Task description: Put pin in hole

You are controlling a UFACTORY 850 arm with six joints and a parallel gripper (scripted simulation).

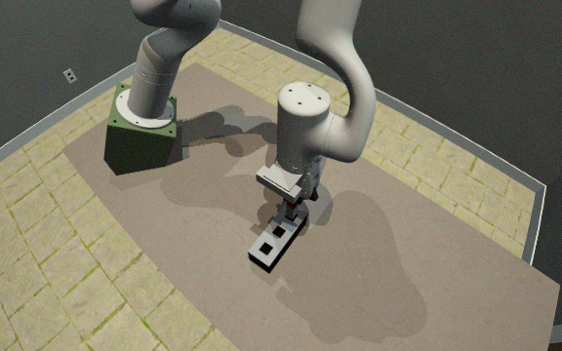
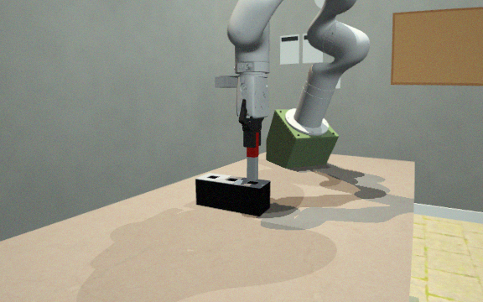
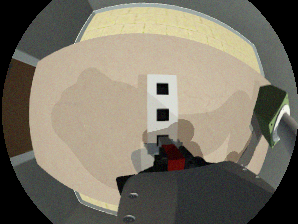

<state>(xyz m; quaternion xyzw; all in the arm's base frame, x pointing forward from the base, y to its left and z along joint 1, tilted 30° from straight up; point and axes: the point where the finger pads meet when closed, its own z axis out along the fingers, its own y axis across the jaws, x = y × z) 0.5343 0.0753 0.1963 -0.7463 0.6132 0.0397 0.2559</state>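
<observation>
Right now my hand is 20 mm above the pin. From my hand the other things lie so: black block 150 mm below, 60 mm to the right, 20 mm ahead.
</observation>
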